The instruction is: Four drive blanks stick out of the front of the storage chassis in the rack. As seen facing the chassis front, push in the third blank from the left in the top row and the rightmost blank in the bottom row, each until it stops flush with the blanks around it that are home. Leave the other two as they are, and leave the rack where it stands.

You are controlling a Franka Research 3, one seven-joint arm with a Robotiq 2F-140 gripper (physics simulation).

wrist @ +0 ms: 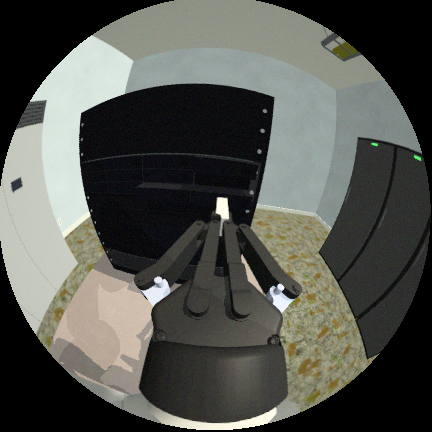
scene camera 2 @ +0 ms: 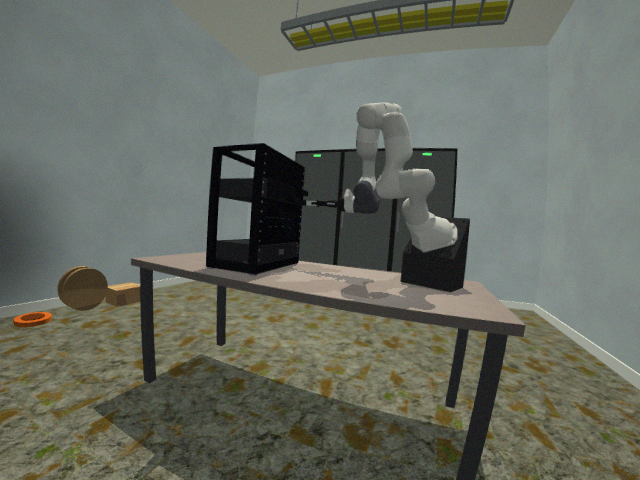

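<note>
The black rack [scene camera 2: 253, 222] [wrist: 175, 115] stands upright on the table. The storage chassis [wrist: 170, 177] is a dark band across the rack's front in the wrist view; faint edges show on it, but single blanks and how far each sticks out are too dark to tell. In the scene view a small dark piece [scene camera 2: 305, 193] juts from the rack's front edge, just above the gripper tips. My gripper [scene camera 2: 308, 203] [wrist: 221, 205] is shut with nothing between its fingers. Its pale tips are close to the rack front, toward the right side in the wrist view; whether they touch is unclear.
The table [scene camera 2: 330, 302] [wrist: 85, 320] carries the rack and the arm's black base block [scene camera 2: 433, 268]. Tall dark cabinets [scene camera 2: 315, 227] [wrist: 372, 225] stand behind the table, on the right in the wrist view. A wooden disc [scene camera 2: 85, 289], a wooden block [scene camera 2: 124, 294] and an orange ring [scene camera 2: 20, 322] are on the floor.
</note>
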